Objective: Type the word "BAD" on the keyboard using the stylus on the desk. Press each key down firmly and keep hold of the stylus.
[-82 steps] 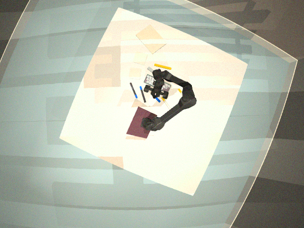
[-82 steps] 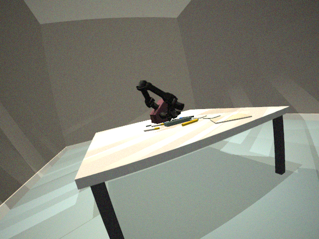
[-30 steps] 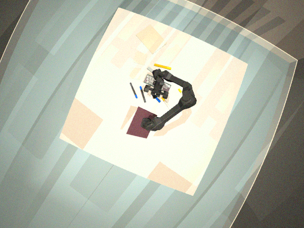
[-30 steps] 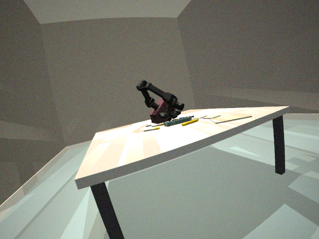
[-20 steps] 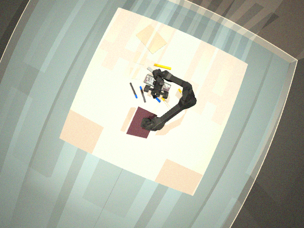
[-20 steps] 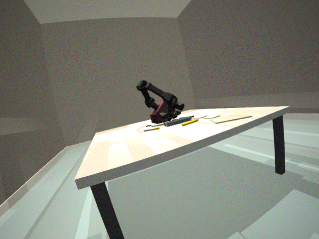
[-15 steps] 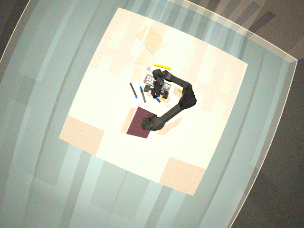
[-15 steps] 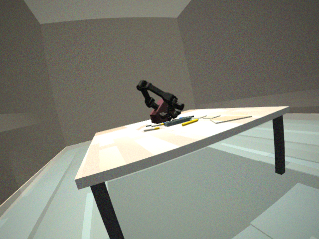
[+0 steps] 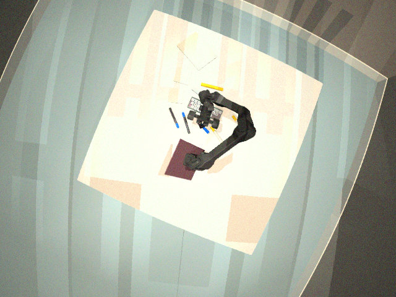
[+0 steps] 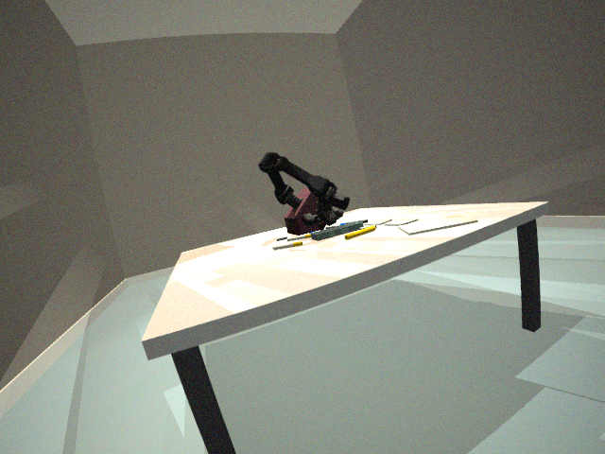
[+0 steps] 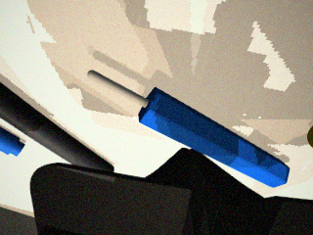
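Now: gripper tip 30 mm short of the stylus and 10 mm to the right of it. From my gripper tip the other things lie so: yellow bar (280 mm ahead, 10 mm to the left); then grey block (220 mm ahead, 90 mm to the left).
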